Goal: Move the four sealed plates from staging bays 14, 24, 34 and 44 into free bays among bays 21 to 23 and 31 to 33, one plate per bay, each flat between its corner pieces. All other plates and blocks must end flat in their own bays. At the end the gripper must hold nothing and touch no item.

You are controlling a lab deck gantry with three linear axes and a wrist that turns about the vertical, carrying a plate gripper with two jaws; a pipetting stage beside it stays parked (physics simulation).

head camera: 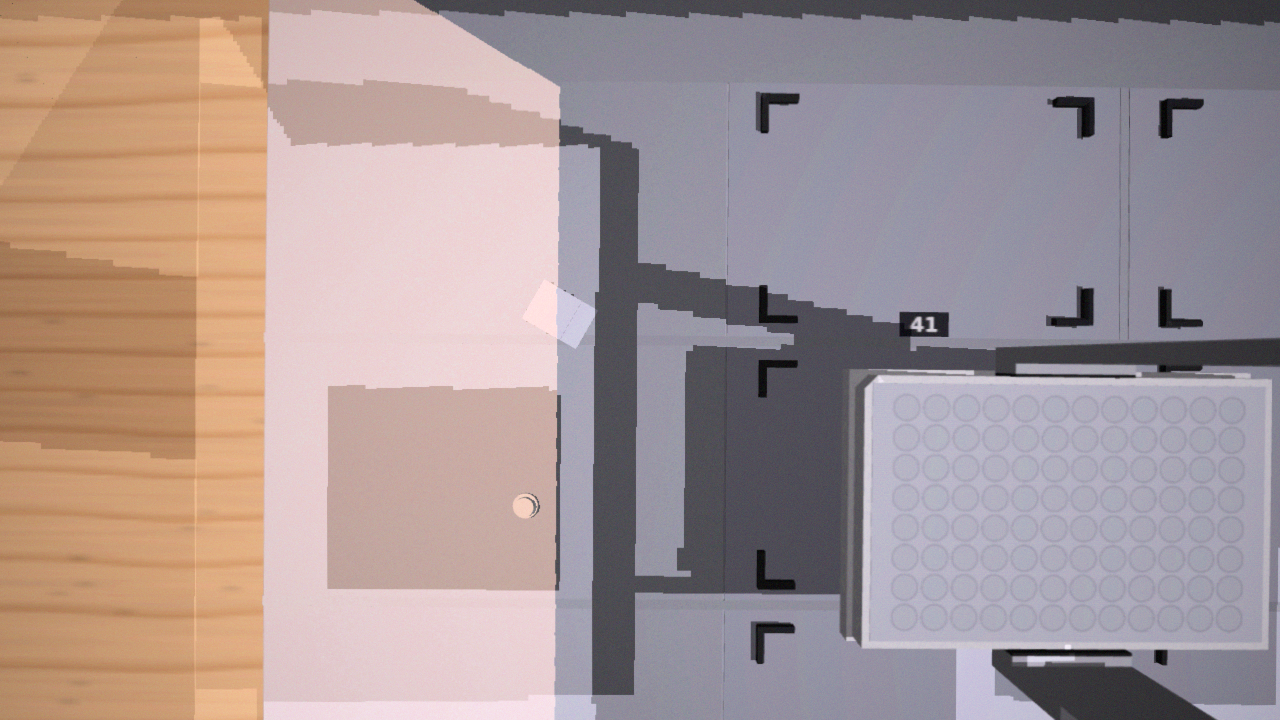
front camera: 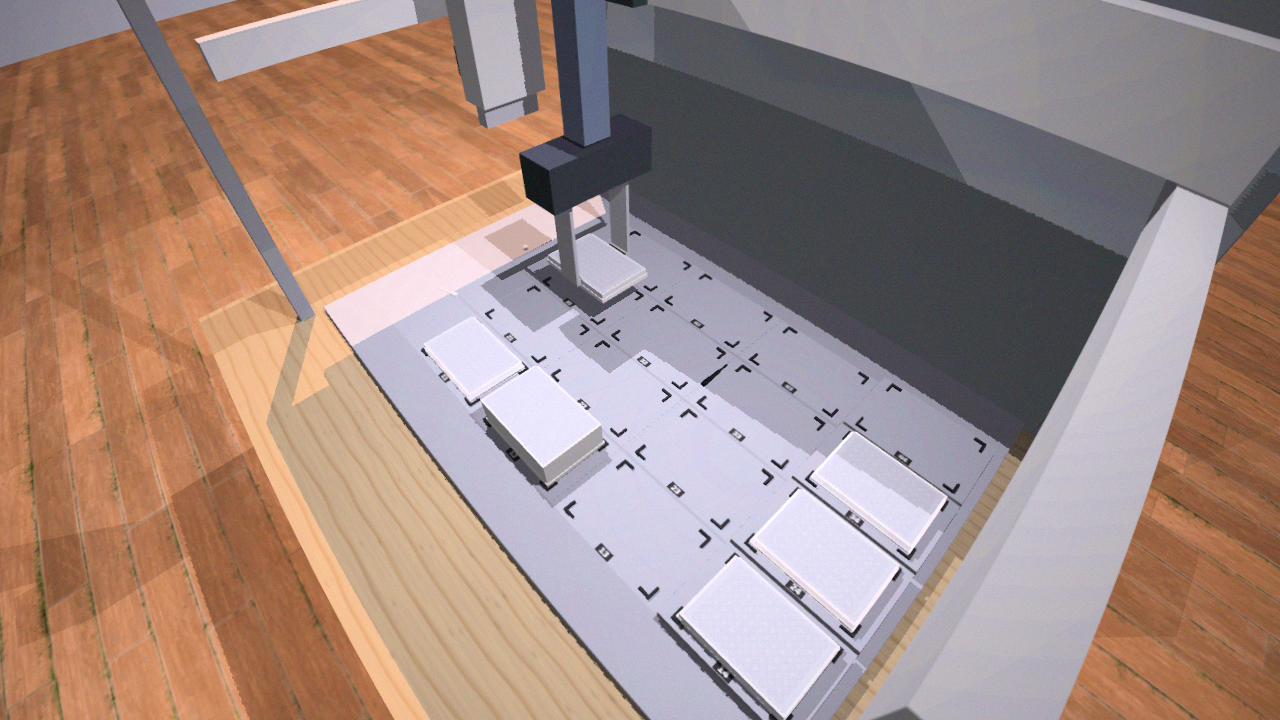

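Seen in the pictures: gripper, fingertip midpoint: [head camera: 1050, 507] [front camera: 596, 265]; robot's base, link origin: [front camera: 424, 350].
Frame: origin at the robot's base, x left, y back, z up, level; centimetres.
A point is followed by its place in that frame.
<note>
My gripper [front camera: 594, 265] @[x 25.7, y -7.8, z 5.3 cm] [head camera: 1069, 513] @[x 25.7, y -7.8, z 5.3 cm] is shut on a sealed plate [front camera: 608, 268] @[x 26.0, y -10.3, z 6.1 cm] [head camera: 1154, 573] @[x 24.0, y -10.5, z 6.1 cm], one jaw on each long side. The plate hangs level, a little above the deck at its far left end, over bay 31, in the head view below the label 41 and to the right of bay 31's left corner pieces. Its exact offset from the bay is hard to tell. In the front view three sealed plates lie flat at the right end, in bay 34 [front camera: 878, 492] @[x 24.7, y -55.9, z 2.9 cm], bay 24 [front camera: 823, 559] @[x 14.1, y -55.8, z 2.9 cm] and bay 14 [front camera: 759, 635] @[x 4.0, y -55.9, z 2.9 cm]. No plate shows in bay 44.
In the front view a flat white plate [front camera: 474, 358] @[x 4.1, y -7.6, z 1.4 cm] and a taller white block [front camera: 541, 416] @[x 4.1, y -23.5, z 4.2 cm] sit side by side at the deck's left front edge. A thin dark piece [front camera: 713, 376] @[x 25.6, y -31.3, z 0.5 cm] lies between two middle bays. The parked pipetting stage [front camera: 501, 58] hangs behind. A small round peg [head camera: 525, 505] @[x 24.4, y 9.6, z 0.4 cm] stands left.
</note>
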